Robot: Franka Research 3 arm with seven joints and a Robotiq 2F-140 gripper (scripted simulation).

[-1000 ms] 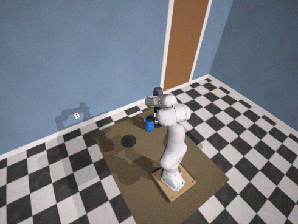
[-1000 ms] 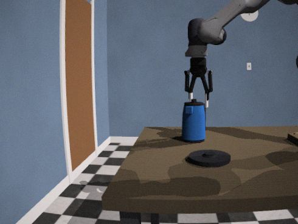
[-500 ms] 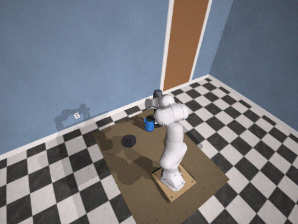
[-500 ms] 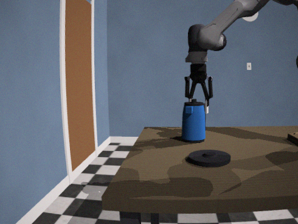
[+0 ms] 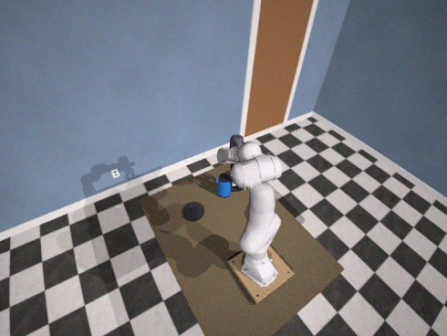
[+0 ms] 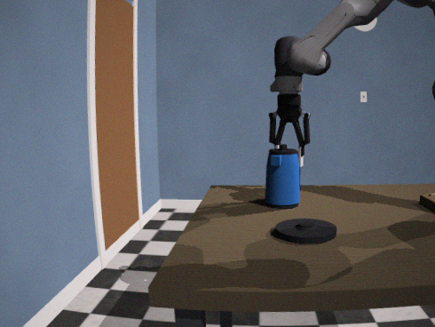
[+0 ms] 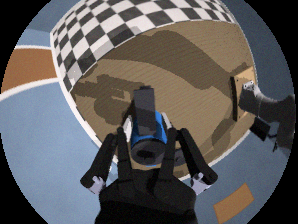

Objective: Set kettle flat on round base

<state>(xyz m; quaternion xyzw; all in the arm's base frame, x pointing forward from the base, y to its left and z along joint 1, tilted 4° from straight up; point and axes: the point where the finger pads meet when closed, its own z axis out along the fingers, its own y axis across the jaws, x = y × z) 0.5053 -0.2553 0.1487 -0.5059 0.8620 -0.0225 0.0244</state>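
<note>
Now: hand 50 mm above the blue kettle, 30 mm to the right of it and 10 mm short of it. From my hand the other things lie so: round black base (340 mm to the left, 130 mm below, 10 mm ahead).
</note>
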